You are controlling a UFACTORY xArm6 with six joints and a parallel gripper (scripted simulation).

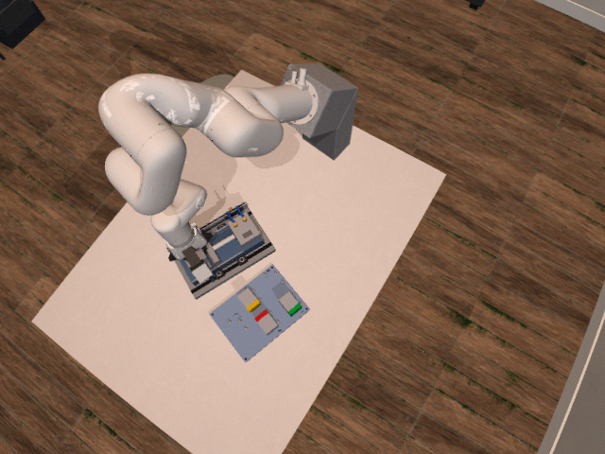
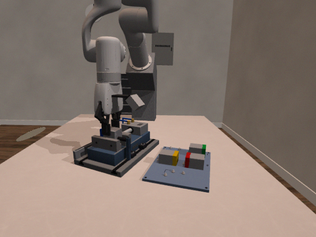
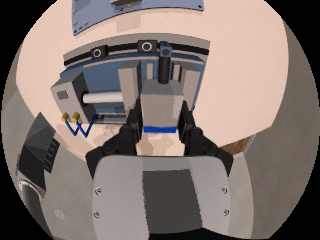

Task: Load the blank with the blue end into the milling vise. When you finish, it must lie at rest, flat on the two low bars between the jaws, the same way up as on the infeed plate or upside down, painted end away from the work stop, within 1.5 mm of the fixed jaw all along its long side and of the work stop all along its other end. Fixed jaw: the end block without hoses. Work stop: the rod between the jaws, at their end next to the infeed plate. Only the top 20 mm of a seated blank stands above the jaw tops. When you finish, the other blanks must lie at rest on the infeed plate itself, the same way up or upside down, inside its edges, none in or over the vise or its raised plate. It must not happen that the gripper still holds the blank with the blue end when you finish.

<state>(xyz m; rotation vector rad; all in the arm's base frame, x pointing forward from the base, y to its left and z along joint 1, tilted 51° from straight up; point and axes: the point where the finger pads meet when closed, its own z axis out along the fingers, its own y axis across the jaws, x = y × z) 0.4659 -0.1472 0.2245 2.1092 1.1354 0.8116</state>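
My hand is 2 cm above the blue-ended blank. From my hand the other things lie so: fixed jaw (5 cm below, 2 cm to the right, 2 cm ahead); work stop post (6 cm below, 5 cm to the left, 5 cm ahead); vise (8 cm below, 5 cm to the left, 5 cm behind).
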